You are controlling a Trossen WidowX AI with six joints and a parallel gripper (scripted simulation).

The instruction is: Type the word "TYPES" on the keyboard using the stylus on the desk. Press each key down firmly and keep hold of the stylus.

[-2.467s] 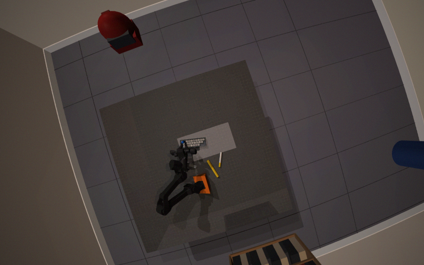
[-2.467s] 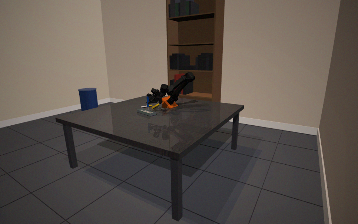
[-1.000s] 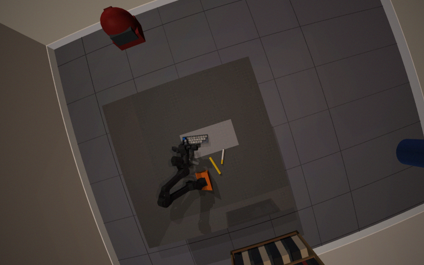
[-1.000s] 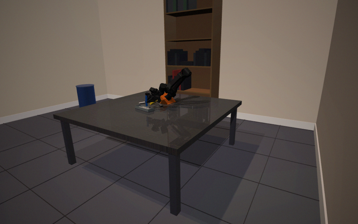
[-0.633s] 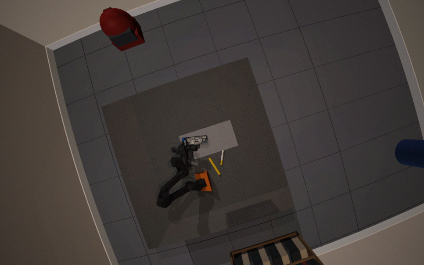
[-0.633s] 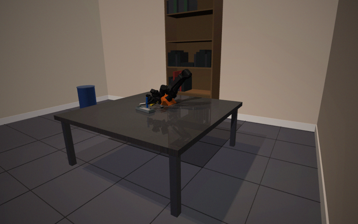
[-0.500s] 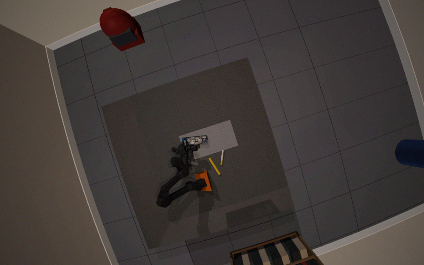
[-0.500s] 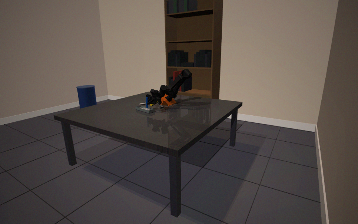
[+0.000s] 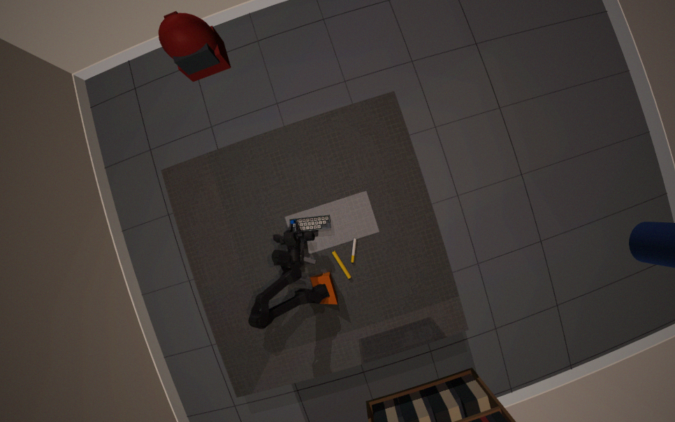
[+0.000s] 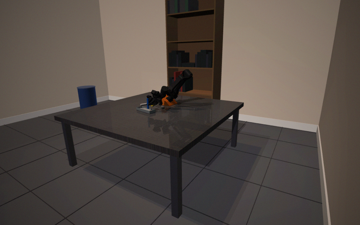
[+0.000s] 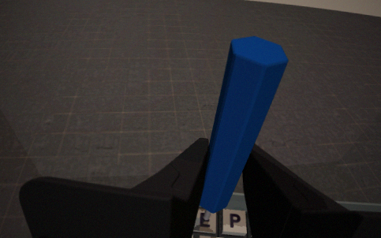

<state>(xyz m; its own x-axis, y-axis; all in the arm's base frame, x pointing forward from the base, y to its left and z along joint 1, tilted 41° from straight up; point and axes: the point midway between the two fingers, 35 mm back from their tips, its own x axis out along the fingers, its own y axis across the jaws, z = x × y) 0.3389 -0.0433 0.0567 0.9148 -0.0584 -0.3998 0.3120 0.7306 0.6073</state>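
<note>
Now: gripper tip 6 cm above the grey tip and 1 cm past it. Round my gripper tip: yellow stick (30 cm behind, 12 cm to the right, 7 cm below); small grey block (21 cm behind, 7 cm below, 2 cm to the left); blue stylus (2 cm below, 1 cm behind).
</note>
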